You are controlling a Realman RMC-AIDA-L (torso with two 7-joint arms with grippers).
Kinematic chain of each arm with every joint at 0, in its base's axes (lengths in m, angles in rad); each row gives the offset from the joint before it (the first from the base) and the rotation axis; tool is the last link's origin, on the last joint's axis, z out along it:
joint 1: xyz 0 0 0.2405 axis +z
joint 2: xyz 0 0 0 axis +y
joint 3: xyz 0 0 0.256 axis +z
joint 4: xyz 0 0 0 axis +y
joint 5: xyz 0 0 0.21 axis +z
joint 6: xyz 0 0 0 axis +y
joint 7: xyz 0 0 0.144 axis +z
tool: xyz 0 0 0
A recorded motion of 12 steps. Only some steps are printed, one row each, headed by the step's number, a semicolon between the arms.
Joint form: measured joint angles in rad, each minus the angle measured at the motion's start. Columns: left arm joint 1, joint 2, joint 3, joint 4, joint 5, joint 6, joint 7; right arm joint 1, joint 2, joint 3, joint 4, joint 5, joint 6, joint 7.
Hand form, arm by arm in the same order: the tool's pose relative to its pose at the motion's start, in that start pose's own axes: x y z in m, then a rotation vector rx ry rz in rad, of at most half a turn. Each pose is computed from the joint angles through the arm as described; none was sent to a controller.
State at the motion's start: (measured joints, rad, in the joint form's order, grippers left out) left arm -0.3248 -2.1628 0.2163 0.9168 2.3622 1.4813 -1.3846; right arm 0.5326 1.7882 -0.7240 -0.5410 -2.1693 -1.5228 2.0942
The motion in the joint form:
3: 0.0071 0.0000 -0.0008 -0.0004 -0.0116 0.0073 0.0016; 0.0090 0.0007 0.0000 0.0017 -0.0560 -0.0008 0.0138
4: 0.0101 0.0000 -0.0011 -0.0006 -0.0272 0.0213 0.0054; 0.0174 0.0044 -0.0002 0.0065 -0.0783 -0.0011 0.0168
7: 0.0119 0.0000 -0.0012 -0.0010 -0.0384 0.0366 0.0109; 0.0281 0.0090 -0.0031 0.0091 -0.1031 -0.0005 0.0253
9: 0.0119 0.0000 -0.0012 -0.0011 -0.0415 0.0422 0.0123; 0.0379 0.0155 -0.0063 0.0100 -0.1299 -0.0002 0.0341
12: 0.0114 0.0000 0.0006 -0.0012 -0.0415 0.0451 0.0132; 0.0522 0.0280 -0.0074 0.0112 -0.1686 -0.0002 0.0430
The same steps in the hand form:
3: -0.0010 0.0008 -0.0017 -0.0015 0.0098 -0.0056; 0.0037 -0.0021 0.0015 0.0233 0.0485 0.0042
4: 0.0003 0.0024 -0.0025 -0.0108 0.0265 -0.0055; 0.0046 -0.0015 0.0045 0.0262 0.0695 0.0029
7: 0.0016 0.0043 -0.0030 -0.0229 0.0398 -0.0023; 0.0047 -0.0005 0.0080 0.0313 0.0937 0.0021
9: 0.0022 0.0050 -0.0030 -0.0279 0.0439 -0.0010; 0.0055 0.0007 0.0119 0.0369 0.1199 0.0011
12: 0.0025 0.0056 -0.0027 -0.0322 0.0440 0.0013; 0.0068 0.0030 0.0184 0.0419 0.1551 -0.0028

